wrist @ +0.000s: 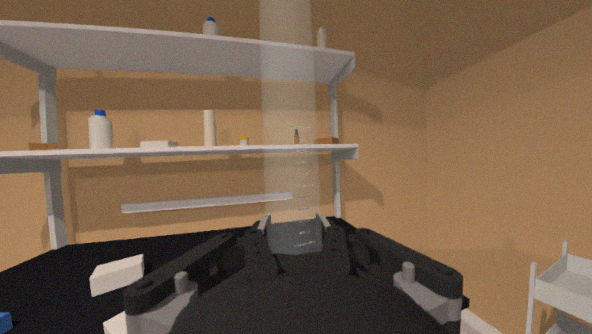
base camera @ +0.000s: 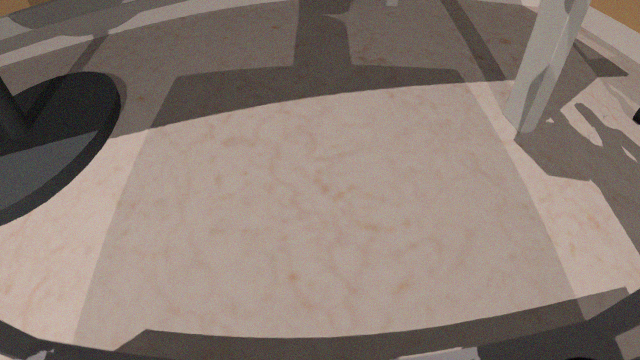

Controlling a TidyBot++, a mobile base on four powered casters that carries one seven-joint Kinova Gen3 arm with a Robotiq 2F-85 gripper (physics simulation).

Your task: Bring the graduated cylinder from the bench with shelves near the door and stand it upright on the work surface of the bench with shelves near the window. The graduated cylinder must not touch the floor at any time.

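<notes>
The graduated cylinder, clear with faint white marks, stands upright between the fingertips in the wrist view; its top is cut off by the frame. My gripper is shut on it. Behind it is a bench with a black work surface and two white shelves above. The cylinder's lower end shows in front of the black surface, and its bottom is hidden by the gripper. I cannot tell how high it hangs. The cylinder and gripper do not show in the base camera view.
White boxes and a blue block lie on the surface at the left. The shelves carry bottles. A white cart stands at the right. In the base camera view, a black round stool base is left and a pale leg right.
</notes>
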